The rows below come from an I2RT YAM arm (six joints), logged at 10 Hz.
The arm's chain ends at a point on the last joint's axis. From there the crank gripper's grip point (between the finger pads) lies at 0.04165 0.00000 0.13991 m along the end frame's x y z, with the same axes.
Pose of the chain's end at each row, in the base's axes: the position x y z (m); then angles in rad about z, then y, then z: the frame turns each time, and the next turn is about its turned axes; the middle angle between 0 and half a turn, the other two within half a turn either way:
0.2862 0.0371 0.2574 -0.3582 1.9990 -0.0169
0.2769 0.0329 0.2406 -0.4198 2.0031 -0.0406
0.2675 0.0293 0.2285 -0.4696 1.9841 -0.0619
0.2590 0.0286 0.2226 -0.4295 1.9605 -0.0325
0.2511 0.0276 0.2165 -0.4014 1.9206 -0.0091
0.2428 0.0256 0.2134 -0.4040 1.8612 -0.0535
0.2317 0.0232 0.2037 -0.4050 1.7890 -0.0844
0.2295 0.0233 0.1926 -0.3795 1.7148 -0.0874
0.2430 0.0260 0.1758 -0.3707 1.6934 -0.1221
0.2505 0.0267 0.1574 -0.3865 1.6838 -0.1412
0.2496 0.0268 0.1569 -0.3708 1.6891 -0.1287
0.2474 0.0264 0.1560 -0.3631 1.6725 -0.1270
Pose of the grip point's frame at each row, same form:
0.3890 -0.0021 0.1614 -0.3582 1.9990 -0.0169
0.3763 -0.0133 0.1442 -0.4198 2.0031 -0.0406
0.3657 -0.0234 0.1342 -0.4696 1.9841 -0.0619
0.3617 -0.0199 0.1309 -0.4295 1.9605 -0.0325
0.3588 -0.0185 0.1294 -0.4014 1.9206 -0.0091
0.3542 -0.0245 0.1335 -0.4040 1.8612 -0.0535
0.3476 -0.0303 0.1329 -0.4050 1.7890 -0.0844
0.3512 -0.0292 0.1315 -0.3795 1.7148 -0.0874
0.3659 -0.0272 0.1177 -0.3707 1.6934 -0.1221
0.3727 -0.0294 0.1007 -0.3865 1.6838 -0.1412
0.3726 -0.0268 0.0994 -0.3708 1.6891 -0.1287
0.3717 -0.0265 0.1007 -0.3631 1.6725 -0.1270

